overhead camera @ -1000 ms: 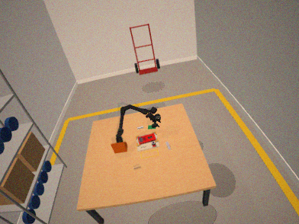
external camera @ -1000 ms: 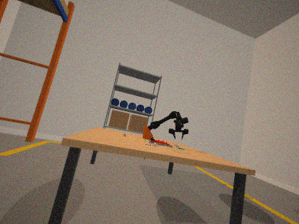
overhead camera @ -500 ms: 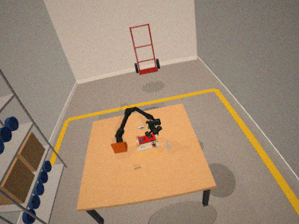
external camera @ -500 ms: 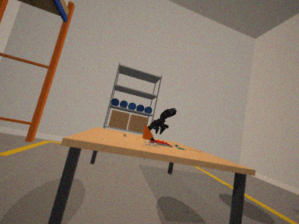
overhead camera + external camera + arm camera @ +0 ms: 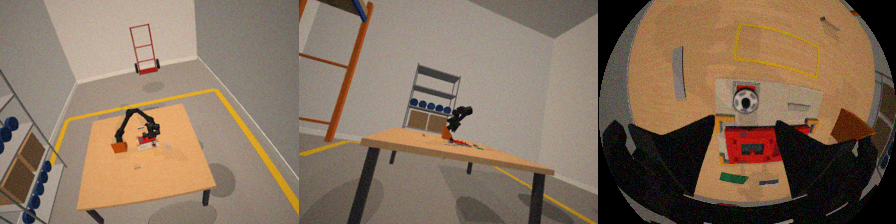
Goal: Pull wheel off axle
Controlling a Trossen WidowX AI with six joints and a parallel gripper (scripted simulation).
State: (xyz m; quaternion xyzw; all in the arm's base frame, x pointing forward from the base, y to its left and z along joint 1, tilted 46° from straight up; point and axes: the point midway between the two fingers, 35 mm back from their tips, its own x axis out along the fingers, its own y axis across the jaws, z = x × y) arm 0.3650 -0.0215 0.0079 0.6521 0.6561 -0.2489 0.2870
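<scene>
Now: gripper tip 70 mm above the dark wheel.
</scene>
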